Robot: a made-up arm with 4 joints. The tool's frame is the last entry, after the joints. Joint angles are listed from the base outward. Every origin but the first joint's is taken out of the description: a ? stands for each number. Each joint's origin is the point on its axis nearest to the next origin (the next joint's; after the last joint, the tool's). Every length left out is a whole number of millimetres.
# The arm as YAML. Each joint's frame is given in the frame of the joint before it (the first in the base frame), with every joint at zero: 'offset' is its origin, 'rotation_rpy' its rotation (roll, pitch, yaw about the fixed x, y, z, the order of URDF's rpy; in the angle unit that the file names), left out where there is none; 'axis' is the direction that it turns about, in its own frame. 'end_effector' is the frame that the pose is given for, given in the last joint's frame.
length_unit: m
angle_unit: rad
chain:
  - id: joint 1
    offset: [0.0, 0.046, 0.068]
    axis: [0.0, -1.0, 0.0]
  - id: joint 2
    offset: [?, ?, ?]
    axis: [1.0, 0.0, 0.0]
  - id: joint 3
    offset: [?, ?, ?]
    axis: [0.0, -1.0, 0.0]
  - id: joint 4
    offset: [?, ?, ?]
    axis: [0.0, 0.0, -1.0]
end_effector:
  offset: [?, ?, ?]
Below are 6 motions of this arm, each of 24 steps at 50 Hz.
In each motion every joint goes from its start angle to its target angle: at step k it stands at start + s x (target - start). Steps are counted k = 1, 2, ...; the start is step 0. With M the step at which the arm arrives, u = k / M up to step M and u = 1 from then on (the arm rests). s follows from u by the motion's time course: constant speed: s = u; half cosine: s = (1 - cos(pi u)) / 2; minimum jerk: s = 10 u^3 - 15 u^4 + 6 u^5.
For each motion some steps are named. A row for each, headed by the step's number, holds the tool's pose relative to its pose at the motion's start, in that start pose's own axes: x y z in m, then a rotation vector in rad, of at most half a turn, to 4 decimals.
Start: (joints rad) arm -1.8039 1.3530 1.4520 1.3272
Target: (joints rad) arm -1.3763 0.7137 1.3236 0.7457
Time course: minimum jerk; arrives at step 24
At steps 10, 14, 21, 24:
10: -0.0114 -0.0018 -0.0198 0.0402 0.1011 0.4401
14: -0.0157 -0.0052 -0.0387 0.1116 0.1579 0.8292
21: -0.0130 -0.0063 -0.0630 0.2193 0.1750 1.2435
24: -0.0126 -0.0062 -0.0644 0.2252 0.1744 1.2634

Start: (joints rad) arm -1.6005 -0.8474 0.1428 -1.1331
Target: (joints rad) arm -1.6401 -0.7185 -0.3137 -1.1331
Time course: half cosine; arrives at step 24
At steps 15, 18, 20, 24:
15: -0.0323 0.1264 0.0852 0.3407 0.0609 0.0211
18: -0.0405 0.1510 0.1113 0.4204 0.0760 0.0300
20: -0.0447 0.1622 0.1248 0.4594 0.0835 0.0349
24: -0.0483 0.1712 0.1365 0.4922 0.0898 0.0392

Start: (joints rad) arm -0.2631 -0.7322 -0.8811 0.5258
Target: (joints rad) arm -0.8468 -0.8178 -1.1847 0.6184
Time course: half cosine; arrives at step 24
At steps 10, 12, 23, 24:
10: -0.0767 -0.1646 0.0505 -0.2577 0.1608 0.0277
12: -0.0978 -0.2201 0.0791 -0.3507 0.2122 0.0349
23: -0.1487 -0.4098 0.2345 -0.7196 0.3845 0.0525
24: -0.1489 -0.4112 0.2361 -0.7229 0.3858 0.0526

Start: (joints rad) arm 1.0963 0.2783 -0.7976 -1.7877
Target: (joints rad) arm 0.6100 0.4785 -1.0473 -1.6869
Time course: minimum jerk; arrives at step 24
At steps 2, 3, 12, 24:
2: 0.0011 0.0019 0.0009 0.0033 -0.0020 -0.0003
3: 0.0035 0.0061 0.0027 0.0104 -0.0062 -0.0008
12: 0.1038 0.1728 0.1184 0.3247 -0.1902 -0.0254
24: 0.1865 0.2987 0.2931 0.6472 -0.3776 -0.0477

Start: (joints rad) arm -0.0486 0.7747 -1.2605 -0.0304
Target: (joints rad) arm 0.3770 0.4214 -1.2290 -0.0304
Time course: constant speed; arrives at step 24
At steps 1, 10, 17, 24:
1: 0.0095 -0.0095 -0.0009 -0.0166 -0.0136 -0.0102
10: 0.0967 -0.0943 0.0022 -0.1590 -0.1439 -0.1039
17: 0.1649 -0.1581 0.0191 -0.2599 -0.2550 -0.1780
24: 0.2321 -0.2188 0.0484 -0.3515 -0.3741 -0.2527

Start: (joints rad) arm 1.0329 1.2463 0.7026 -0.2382
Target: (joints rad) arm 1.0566 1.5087 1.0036 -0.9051
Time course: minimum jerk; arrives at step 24
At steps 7, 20, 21, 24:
7: 0.0159 0.0112 -0.0048 0.0175 -0.0541 0.0776
20: 0.1070 0.0505 -0.0203 0.0010 -0.3494 0.4612
21: 0.1093 0.0510 -0.0205 -0.0016 -0.3562 0.4697
24: 0.1112 0.0514 -0.0207 -0.0039 -0.3617 0.4767

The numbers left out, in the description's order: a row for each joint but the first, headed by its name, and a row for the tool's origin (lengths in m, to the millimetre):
joint 2: -0.266 0.0 -0.094
joint 3: 0.0 -0.051 -0.014
joint 4: -0.11 0.0 -0.413
tool: 0.011 0.074 0.0

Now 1 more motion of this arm.
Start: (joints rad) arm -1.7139 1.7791 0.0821 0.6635
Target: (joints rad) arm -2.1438 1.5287 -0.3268 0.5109
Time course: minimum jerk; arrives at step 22
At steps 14, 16, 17, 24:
14: -0.1432 -0.0317 0.0157 -0.2830 0.1237 -0.2184
16: -0.1719 -0.0274 0.0215 -0.3235 0.1577 -0.2624
17: -0.1828 -0.0249 0.0239 -0.3379 0.1714 -0.2794
24: -0.2013 -0.0196 0.0282 -0.3612 0.1955 -0.3085

